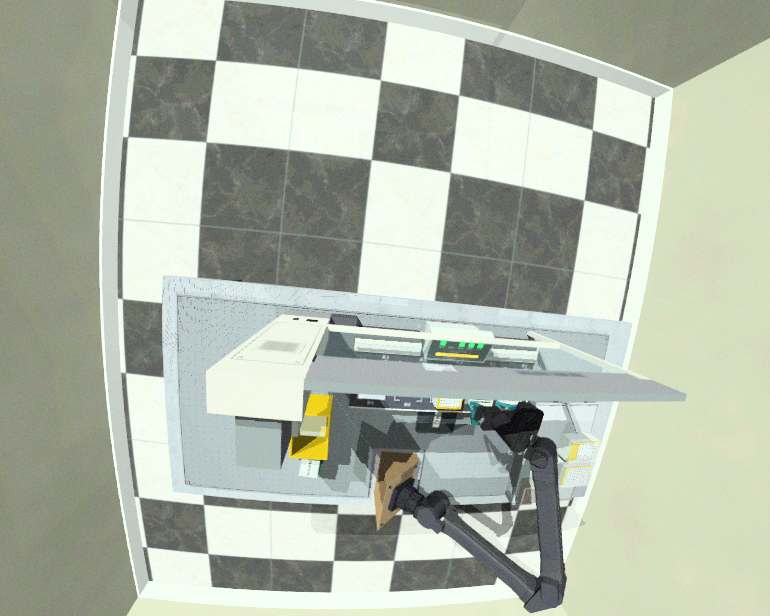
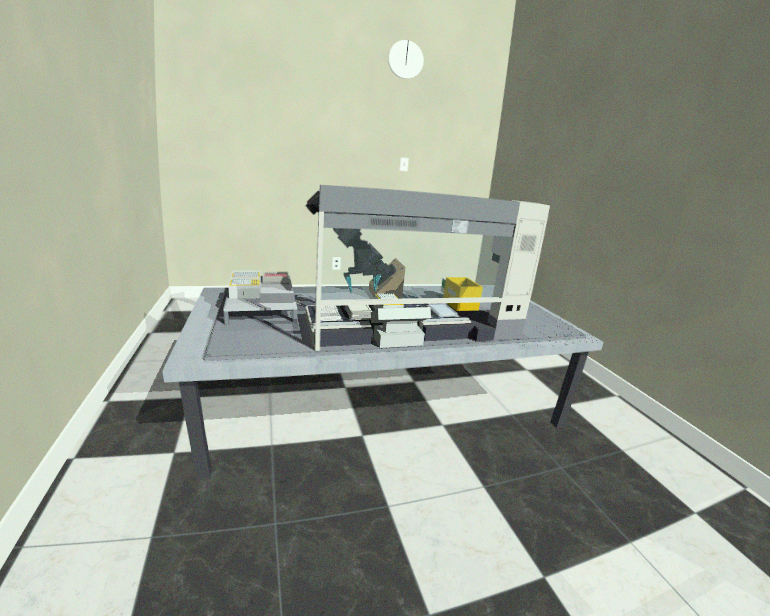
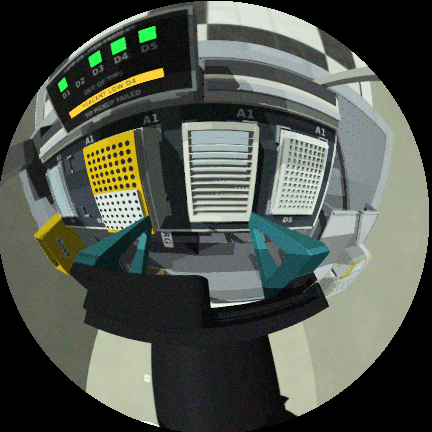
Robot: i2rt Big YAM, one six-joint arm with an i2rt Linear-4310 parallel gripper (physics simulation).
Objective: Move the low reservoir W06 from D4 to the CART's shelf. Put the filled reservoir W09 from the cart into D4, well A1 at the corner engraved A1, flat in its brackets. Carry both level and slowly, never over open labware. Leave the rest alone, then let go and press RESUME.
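Seen in the pictures: gripper, fingertip midpoint: (image 1: 483, 402) (image 2: 363, 292) (image 3: 199, 219); arm's base at its link origin: (image 1: 400, 492).
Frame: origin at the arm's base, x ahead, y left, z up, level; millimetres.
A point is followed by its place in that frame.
Observation:
The low reservoir W06 (image 3: 220, 175) @(y -179, x 437, z -10 mm) (image 2: 357, 312) @(y -189, x 500, z -10 mm), a white ribbed tray with pale blue liquid in its upper troughs, sits in D4. My gripper (image 3: 199, 219) @(y -162, x 409, z 42 mm) (image 2: 363, 287) @(y -162, x 409, z 42 mm) (image 1: 490, 409) @(y -162, x 409, z 42 mm) is open and empty, its teal fingers above the front side of D4, apart from the reservoir. The cart (image 2: 256, 305) @(y -588, x 390, z -35 mm) stands beside the machine and carries yellow-edged racks (image 2: 244, 280) @(y -655, x 283, z 35 mm) (image 1: 583, 451) @(y -644, x 278, z 35 mm) and a grey block with a red top (image 2: 276, 278) @(y -546, x 79, z -13 mm). I cannot tell which item is W09. The status screen (image 3: 125, 70) @(y -70, x 555, z 23 mm) (image 1: 457, 350) has REAGENT LOW D4 lit yellow. I cannot make out the RESUME button.
A white well plate (image 3: 301, 175) @(y -300, x 457, z -28 mm) sits in D5. A yellow-and-white tip rack (image 3: 112, 180) @(y -57, x 433, z 21 mm) and a tall grey block (image 3: 151, 175) @(y -98, x 432, z -4 mm) stand on D4's other side. A yellow waste bin (image 3: 60, 242) @(y 295, x 218, z -13 mm) (image 2: 462, 294) (image 1: 314, 430) is farther off. The machine's grey hood (image 1: 494, 378) @(y 54, x 602, z 405 mm) (image 2: 411, 206) @(y -49, x 616, z 412 mm) spans the deck.

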